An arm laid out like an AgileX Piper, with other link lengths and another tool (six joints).
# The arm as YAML. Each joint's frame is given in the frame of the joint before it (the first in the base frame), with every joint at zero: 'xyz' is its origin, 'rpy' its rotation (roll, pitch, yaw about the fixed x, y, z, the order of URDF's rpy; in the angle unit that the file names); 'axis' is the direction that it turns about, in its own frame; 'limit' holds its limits. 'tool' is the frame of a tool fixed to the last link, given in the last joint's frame.
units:
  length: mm
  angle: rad
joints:
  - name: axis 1
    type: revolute
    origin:
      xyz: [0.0, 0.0, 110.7]
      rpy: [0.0, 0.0, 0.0]
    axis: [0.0, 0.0, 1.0]
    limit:
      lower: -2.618
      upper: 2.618
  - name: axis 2
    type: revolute
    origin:
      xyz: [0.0, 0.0, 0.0]
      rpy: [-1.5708, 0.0, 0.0]
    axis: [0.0, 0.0, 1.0]
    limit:
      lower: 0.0
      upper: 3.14
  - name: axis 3
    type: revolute
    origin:
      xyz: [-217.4, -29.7, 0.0]
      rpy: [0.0, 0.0, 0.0]
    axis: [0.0, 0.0, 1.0]
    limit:
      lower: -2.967
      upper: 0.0
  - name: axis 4
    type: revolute
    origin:
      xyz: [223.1, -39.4, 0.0]
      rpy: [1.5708, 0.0, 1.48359]
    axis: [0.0, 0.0, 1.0]
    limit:
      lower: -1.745
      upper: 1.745
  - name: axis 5
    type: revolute
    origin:
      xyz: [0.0, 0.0, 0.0]
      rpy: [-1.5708, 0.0, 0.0]
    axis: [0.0, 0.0, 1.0]
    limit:
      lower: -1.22
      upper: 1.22
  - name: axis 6
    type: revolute
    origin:
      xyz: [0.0, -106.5, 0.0]
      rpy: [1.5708, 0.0, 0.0]
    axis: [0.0, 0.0, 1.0]
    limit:
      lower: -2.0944
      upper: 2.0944
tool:
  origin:
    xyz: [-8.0, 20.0, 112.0]
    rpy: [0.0, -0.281, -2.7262]
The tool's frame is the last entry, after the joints.
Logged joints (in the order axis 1, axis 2, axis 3, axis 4, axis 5, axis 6), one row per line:
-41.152, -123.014, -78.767, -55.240, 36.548, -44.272
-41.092, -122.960, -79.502, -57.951, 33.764, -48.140
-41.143, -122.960, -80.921, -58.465, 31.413, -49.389
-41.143, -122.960, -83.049, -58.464, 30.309, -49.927
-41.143, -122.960, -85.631, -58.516, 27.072, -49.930
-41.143, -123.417, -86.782, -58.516, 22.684, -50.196
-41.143, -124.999, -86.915, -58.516, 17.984, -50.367
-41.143, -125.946, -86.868, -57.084, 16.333, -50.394
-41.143, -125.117, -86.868, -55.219, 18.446, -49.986
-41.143, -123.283, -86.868, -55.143, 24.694, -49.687
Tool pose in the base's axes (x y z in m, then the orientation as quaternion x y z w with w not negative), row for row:
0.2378, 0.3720, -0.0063, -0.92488, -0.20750, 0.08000, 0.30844
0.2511, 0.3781, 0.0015, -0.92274, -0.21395, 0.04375, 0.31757
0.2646, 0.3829, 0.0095, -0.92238, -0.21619, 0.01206, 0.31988
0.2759, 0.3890, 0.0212, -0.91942, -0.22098, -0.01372, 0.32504
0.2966, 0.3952, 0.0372, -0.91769, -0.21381, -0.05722, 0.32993
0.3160, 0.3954, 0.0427, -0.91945, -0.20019, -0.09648, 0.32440
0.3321, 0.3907, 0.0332, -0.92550, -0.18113, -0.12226, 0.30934
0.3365, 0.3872, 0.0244, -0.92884, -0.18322, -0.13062, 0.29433
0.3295, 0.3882, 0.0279, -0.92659, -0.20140, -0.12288, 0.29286
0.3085, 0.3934, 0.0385, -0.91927, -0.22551, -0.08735, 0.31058
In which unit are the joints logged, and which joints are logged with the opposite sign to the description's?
The joints are logged in degrees. Opposite sign: axis 1, axis 2, axis 4.
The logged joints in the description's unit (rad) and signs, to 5 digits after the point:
0.71824, 2.14700, -1.37474, 0.96412, 0.63788, -0.77269
0.71719, 2.14606, -1.38757, 1.01144, 0.58929, -0.84020
0.71808, 2.14606, -1.41234, 1.02041, 0.54826, -0.86200
0.71808, 2.14606, -1.44948, 1.02039, 0.52899, -0.87139
0.71808, 2.14606, -1.49454, 1.02130, 0.47250, -0.87144
0.71808, 2.15403, -1.51463, 1.02130, 0.39591, -0.87609
0.71808, 2.18164, -1.51695, 1.02130, 0.31388, -0.87907
0.71808, 2.19817, -1.51613, 0.99630, 0.28506, -0.87954
0.71808, 2.18370, -1.51613, 0.96375, 0.32194, -0.87242
0.71808, 2.15169, -1.51613, 0.96243, 0.43099, -0.86720

